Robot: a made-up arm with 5 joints.
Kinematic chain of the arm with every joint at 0, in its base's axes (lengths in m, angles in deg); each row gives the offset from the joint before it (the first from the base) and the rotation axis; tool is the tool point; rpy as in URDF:
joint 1: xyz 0.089 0 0.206 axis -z
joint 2: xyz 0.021 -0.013 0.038 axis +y
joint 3: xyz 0.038 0 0.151 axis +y
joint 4: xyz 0.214 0 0.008 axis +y
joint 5: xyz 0.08 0.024 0 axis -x
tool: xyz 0 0 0 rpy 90 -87.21 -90
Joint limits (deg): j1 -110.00..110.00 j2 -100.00..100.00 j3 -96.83..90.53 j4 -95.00..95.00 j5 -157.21..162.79
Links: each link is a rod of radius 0.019 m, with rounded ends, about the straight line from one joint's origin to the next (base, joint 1, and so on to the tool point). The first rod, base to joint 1, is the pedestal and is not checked.
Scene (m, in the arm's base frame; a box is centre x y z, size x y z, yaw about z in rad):
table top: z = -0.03
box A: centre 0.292 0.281 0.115 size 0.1 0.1 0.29 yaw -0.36
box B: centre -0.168 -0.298 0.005 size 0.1 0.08 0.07 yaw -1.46
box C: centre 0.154 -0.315 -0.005 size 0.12 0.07 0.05 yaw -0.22
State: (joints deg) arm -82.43 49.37 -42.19 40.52 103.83
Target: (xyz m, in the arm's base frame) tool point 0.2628 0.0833 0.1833
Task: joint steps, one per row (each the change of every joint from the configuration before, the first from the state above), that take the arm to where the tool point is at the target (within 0.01 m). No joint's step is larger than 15 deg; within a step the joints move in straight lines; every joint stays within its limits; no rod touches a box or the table.
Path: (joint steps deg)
1: 8.80 -12.04 5.45 9.07 -4.96
2: 8.81 -12.03 5.44 9.07 -4.95
3: 8.80 -12.04 5.45 9.07 -4.96
4: 8.80 -12.03 5.44 9.07 -4.95
5: 6.22 3.32 12.68 4.42 4.95
6: 6.22 3.32 12.68 4.42 4.96
7: 6.22 3.33 12.68 4.42 4.95
8: 6.22 3.32 12.68 4.41 4.96

